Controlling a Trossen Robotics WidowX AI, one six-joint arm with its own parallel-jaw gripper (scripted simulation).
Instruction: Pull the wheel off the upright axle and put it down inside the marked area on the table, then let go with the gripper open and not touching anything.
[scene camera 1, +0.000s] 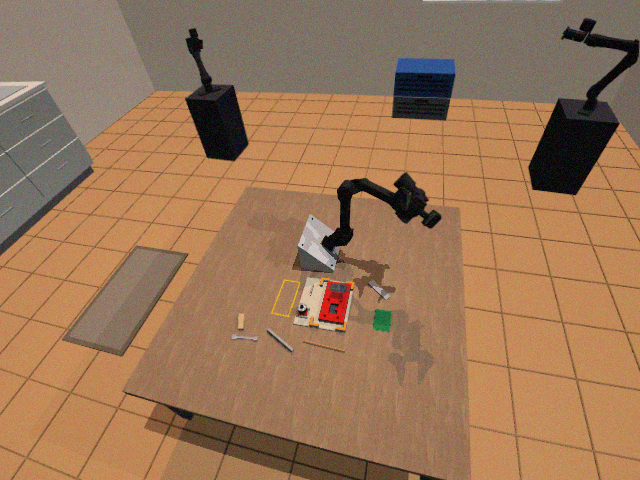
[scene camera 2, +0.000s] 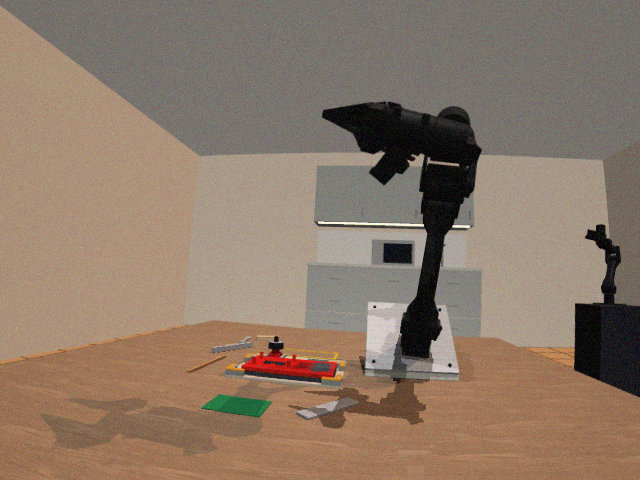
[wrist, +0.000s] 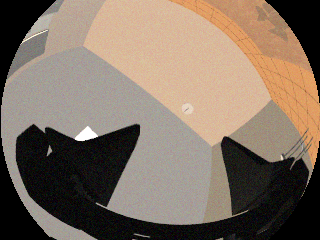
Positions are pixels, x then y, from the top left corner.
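The robot's gripper appears in scene camera 1 (415, 218) and can be seen in scene camera 2 (331, 112) too, while the gripper is also visible in the wrist view (183, 135).
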